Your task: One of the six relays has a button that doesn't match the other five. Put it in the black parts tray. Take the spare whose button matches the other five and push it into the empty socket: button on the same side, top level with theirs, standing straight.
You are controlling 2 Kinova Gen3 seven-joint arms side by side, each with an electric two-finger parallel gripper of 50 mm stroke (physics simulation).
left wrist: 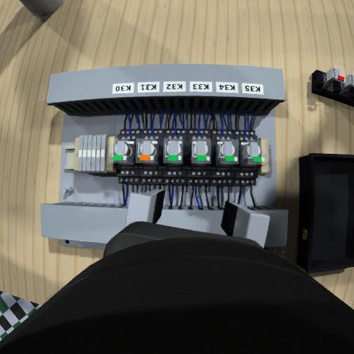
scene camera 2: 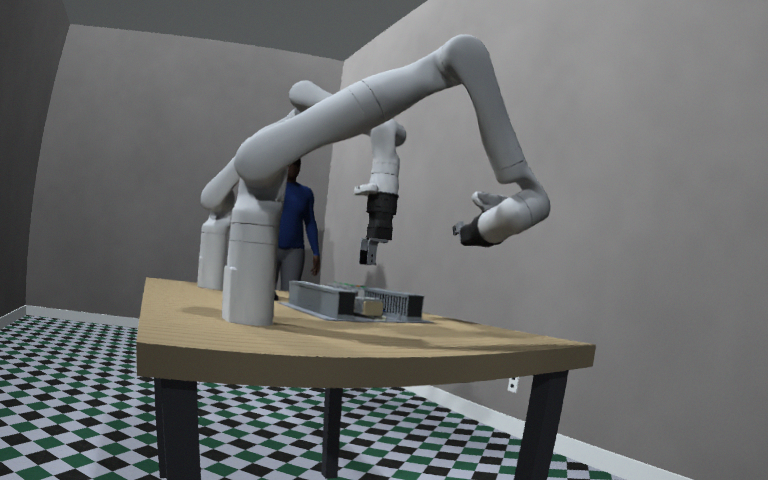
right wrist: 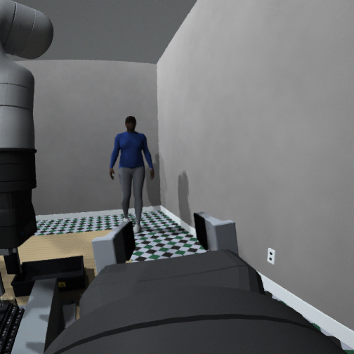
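Where they show: left gripper, between the fingertips: (scene camera 2: pixel 366 264); right gripper, between the fingertips: (scene camera 2: pixel 464 231); left arm's base, origin of its link: (scene camera 2: pixel 210 287); right arm's base, origin of its link: (scene camera 2: pixel 248 321).
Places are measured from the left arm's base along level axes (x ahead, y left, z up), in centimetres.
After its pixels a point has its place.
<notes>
Six relays stand in a row of sockets in the left wrist view. The relay under label K31 (left wrist: pixel 146 149) has an orange button; the other five, such as the K32 relay (left wrist: pixel 173 150) and the K35 relay (left wrist: pixel 254 149), have green ones. The black parts tray (left wrist: pixel 327 212) (right wrist: pixel 75 285) lies beside the panel, its inside bare where it shows. Part of the spare holder (left wrist: pixel 318 83) shows at the right edge, with a red-button spare (left wrist: pixel 335 76) and part of another. My left gripper (left wrist: pixel 192 208) (scene camera 2: pixel 368 261) {z 12.2, x 38.0, y -38.9 cm} is open and empty above the panel. My right gripper (right wrist: pixel 164 230) (scene camera 2: pixel 454 228) {z 22.4, x 58.9, y -50.2 cm} is open and empty, raised away from the panel.
Grey slotted ducts (left wrist: pixel 167 90) (left wrist: pixel 80 222) stand along both sides of the relay row. Grey terminal blocks (left wrist: pixel 92 153) sit at the row's left end. The panel lies on the wooden table (scene camera 2: pixel 362 342) {z 0.0, x 20.6, y -88.3 cm}. A person in blue (scene camera 2: pixel 295 215) (right wrist: pixel 131 150) stands beyond the table.
</notes>
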